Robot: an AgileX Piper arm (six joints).
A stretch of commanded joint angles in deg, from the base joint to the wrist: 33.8 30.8 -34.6 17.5 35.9 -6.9; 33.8 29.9 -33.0 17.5 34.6 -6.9; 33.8 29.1 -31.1 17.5 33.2 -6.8; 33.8 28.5 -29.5 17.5 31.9 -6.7; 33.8 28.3 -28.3 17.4 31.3 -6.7; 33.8 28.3 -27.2 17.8 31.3 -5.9; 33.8 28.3 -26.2 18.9 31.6 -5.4; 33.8 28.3 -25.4 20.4 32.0 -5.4; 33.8 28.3 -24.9 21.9 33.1 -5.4
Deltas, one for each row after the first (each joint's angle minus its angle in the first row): 0.0 -0.9 1.6 0.0 -1.3 0.0; 0.0 -1.7 3.5 0.0 -2.7 0.1; 0.0 -2.3 5.1 0.0 -4.0 0.2; 0.0 -2.5 6.3 -0.1 -4.6 0.2; 0.0 -2.5 7.4 0.3 -4.6 1.0; 0.0 -2.5 8.4 1.4 -4.3 1.5; 0.0 -2.5 9.2 2.9 -3.9 1.5; 0.0 -2.5 9.7 4.4 -2.8 1.5
